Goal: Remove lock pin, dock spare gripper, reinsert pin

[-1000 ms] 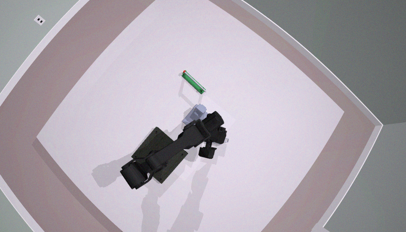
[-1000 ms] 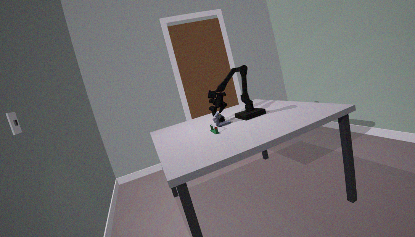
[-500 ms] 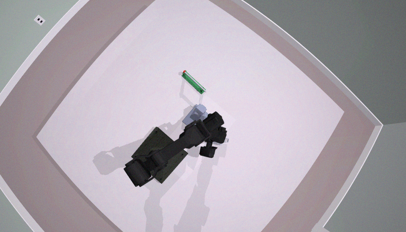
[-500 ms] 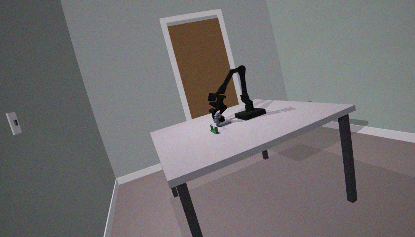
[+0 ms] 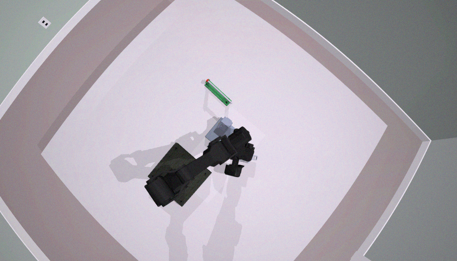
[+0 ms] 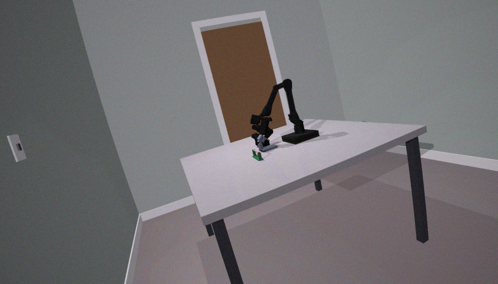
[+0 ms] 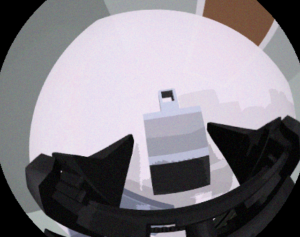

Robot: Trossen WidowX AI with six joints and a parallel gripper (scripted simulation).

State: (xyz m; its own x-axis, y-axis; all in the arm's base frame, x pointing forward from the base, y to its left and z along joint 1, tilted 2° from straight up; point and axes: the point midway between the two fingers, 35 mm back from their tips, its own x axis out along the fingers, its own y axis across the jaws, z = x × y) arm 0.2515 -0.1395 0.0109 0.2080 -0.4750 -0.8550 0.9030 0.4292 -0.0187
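My gripper tip is right at the spare gripper. From my gripper tip the other things lie so: mount 3 cm ahead, 15 cm to the left, 3 cm above; then green cradle 14 cm ahead, 26 cm to the left.
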